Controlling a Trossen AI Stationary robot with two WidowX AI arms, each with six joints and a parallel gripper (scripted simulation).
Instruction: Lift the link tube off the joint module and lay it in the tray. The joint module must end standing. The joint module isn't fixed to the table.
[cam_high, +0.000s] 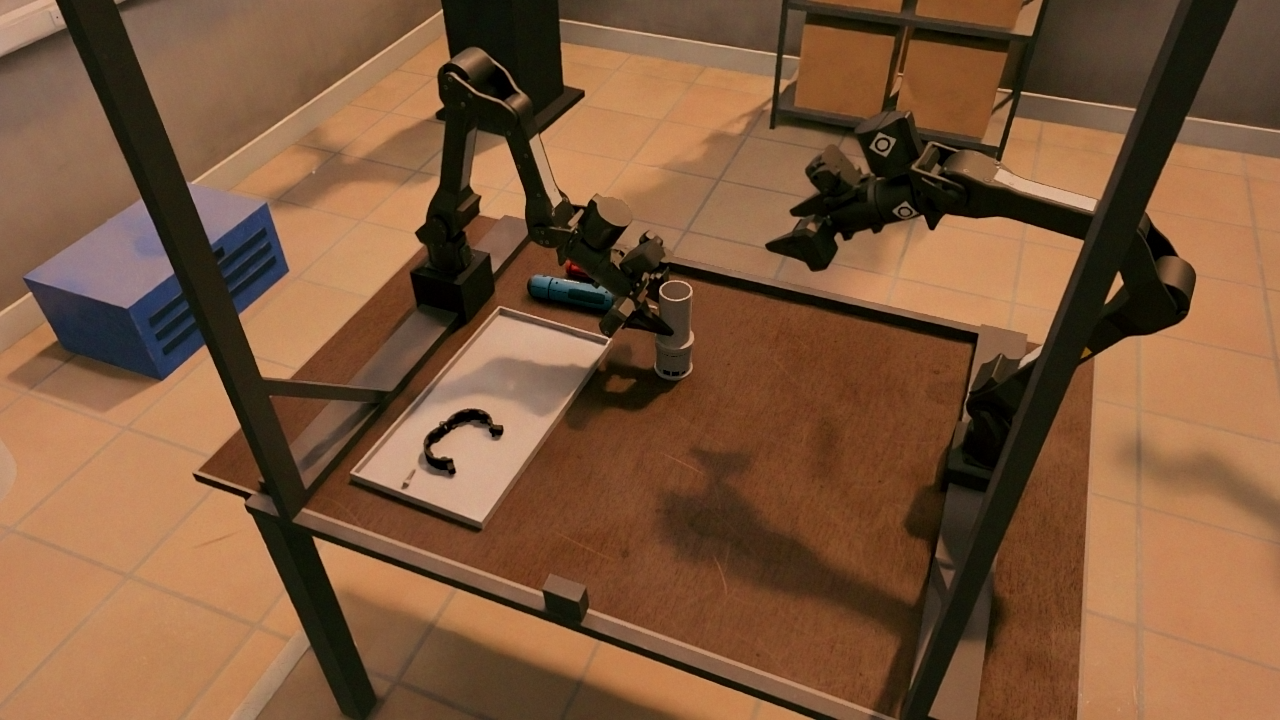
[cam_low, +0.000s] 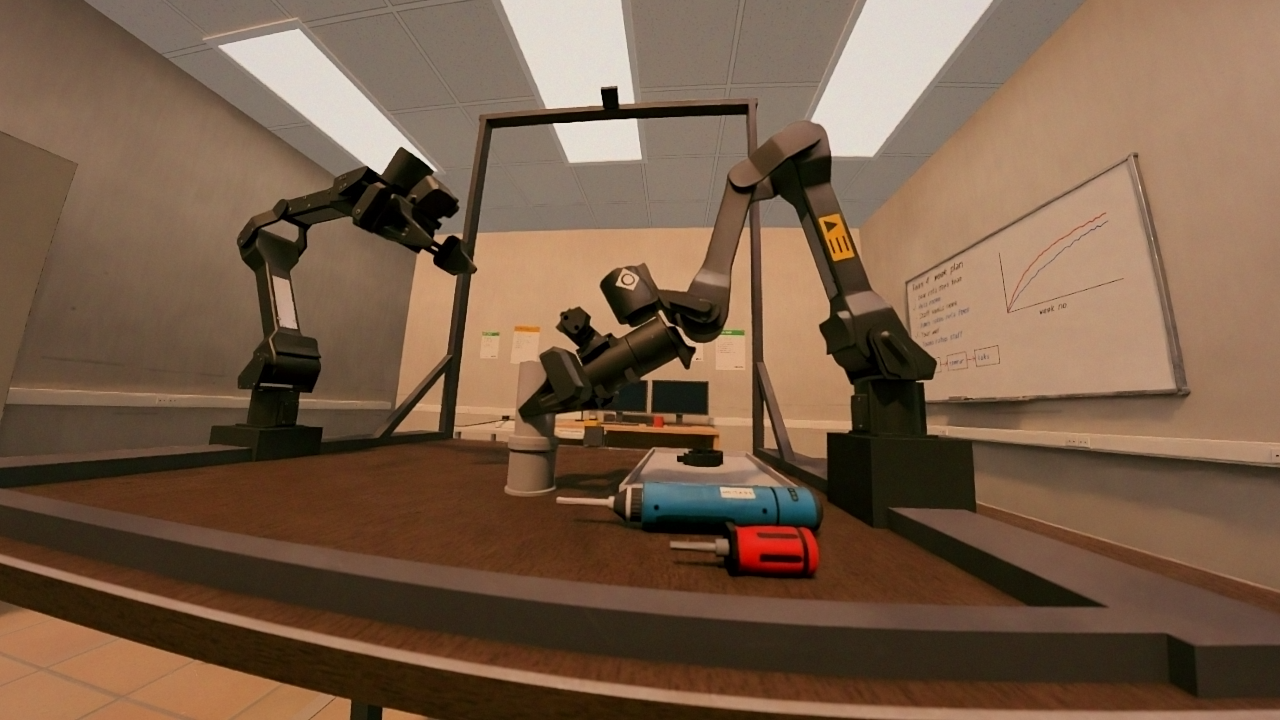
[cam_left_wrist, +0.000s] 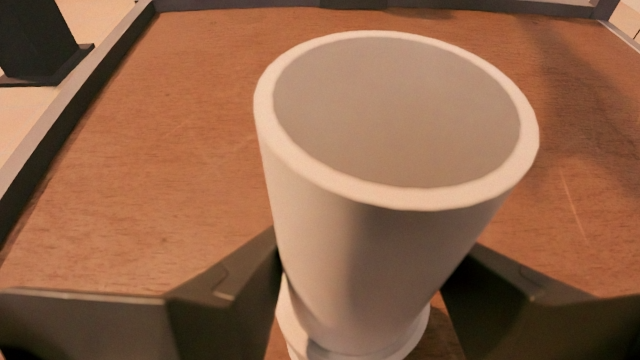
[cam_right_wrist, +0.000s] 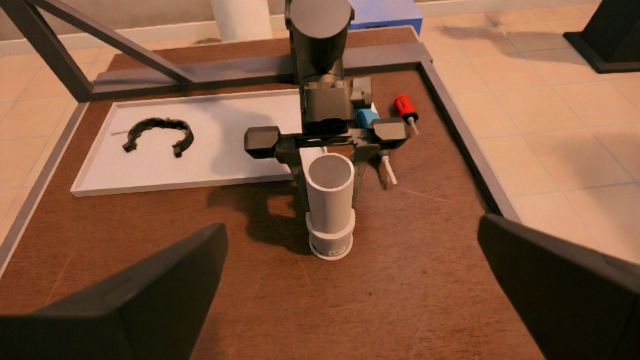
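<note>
Right now my left hand is 8 cm above the joint module and 2 cm to the left of it. The rest, counted from my left hand: link tube 2 cm to the right, 1 cm ahead; then small pin 39 cm behind, 22 cm to the left, 10 cm below; then white tray 21 cm behind, 19 cm to the left, 11 cm below.
</note>
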